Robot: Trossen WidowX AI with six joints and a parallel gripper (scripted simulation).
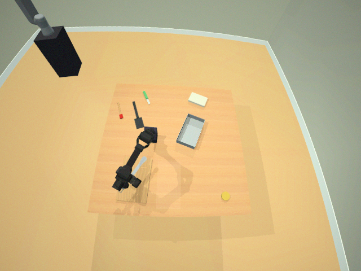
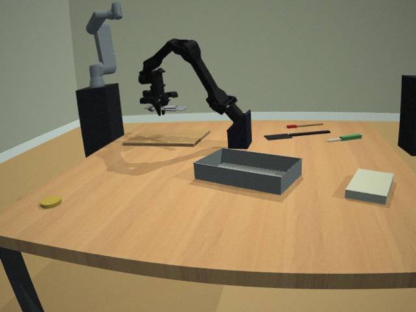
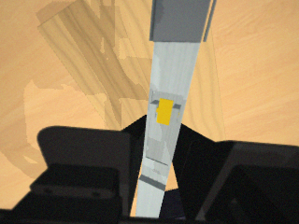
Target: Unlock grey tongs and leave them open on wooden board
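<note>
Now: the yellow lock piece 2 cm behind my gripper tip, 2 cm to the right of it and 3 cm above it. Also, from my gripper tip: grey roasting tin: 52 cm ahead, 41 cm to the left, 9 cm below; then dark spatula: 2 cm ahead, 62 cm to the left, 11 cm below; then wooden board: 1 cm ahead, 2 cm to the left, 11 cm below.
</note>
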